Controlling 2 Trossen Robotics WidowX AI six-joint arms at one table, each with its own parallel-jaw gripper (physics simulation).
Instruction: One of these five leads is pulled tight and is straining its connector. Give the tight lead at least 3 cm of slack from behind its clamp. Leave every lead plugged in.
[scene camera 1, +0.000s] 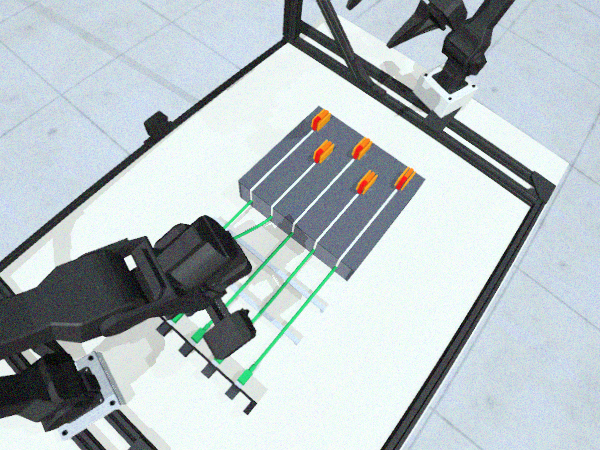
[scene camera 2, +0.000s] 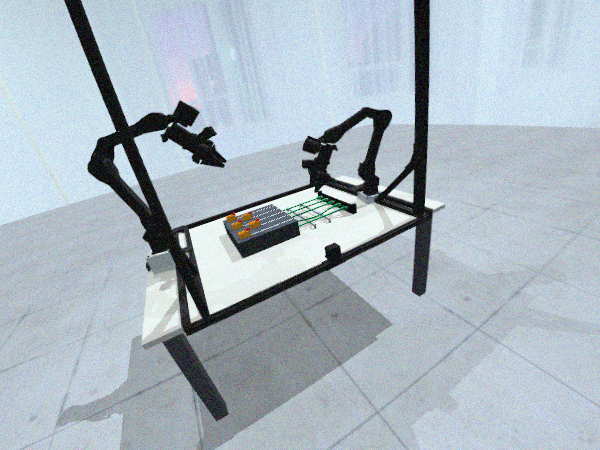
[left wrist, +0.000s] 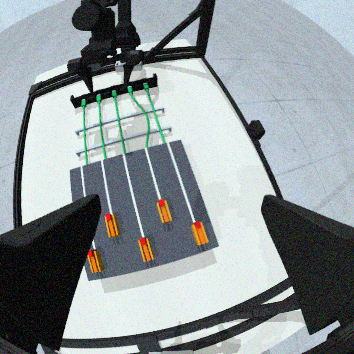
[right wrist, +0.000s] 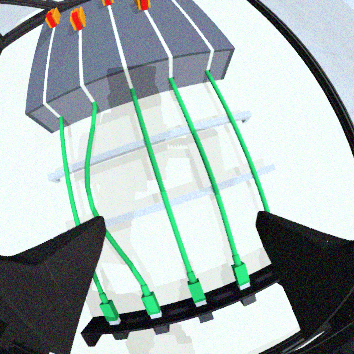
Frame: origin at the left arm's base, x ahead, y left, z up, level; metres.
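Seen in the pictures: left gripper, fingertip midpoint: (scene camera 1: 367, 27) (scene camera 2: 225, 164) (left wrist: 184, 203); right gripper, fingertip midpoint: (scene camera 1: 231, 287) (scene camera 2: 312, 190) (left wrist: 107, 90) (right wrist: 182, 222); left arm's base, link origin: (scene camera 1: 449, 80) (scene camera 2: 161, 248); right arm's base, link origin: (scene camera 1: 78, 394) (scene camera 2: 371, 193).
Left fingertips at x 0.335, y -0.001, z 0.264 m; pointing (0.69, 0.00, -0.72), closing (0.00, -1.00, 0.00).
Pixels of each thing's top centre, then the offset from my left fingertips to it. "*": a spot on its surface instead.
- black connector strip, surface spot: (left wrist: 75, 101) * dx +0.397, dy +0.312, dz -0.312 m
- lead, surface spot: (right wrist: 88, 175) (left wrist: 147, 124) * dx +0.288, dy +0.062, dz -0.315 m
- middle clamp, top centre: (scene camera 1: 359, 147) dx -0.015, dy +0.051, dz -0.244 m
Five green leads run from the grey block (scene camera 1: 320, 215) (left wrist: 177, 235) to the black connector strip (left wrist: 75, 101). One lead (scene camera 1: 252, 229) (left wrist: 148, 125) (right wrist: 88, 175) bows sideways; its orange clamp (scene camera 1: 324, 151) (left wrist: 164, 211) (right wrist: 77, 19) has a red part. The others run straight or gently curved. Five green plugs sit at the strip in the left wrist view; one is hidden in the right wrist view. My right gripper (right wrist: 182, 222) (left wrist: 107, 91) is open and empty above the plug ends. My left gripper (left wrist: 184, 203) (scene camera 2: 220, 162) is open and empty, high above the block.
Two pale rails (right wrist: 150, 142) (right wrist: 240, 177) cross beneath the leads between block and strip. Four other orange clamps stand on the block, including the middle clamp (scene camera 1: 361, 148). A black frame edges the table, with a small black box (scene camera 2: 332, 251) on one side.
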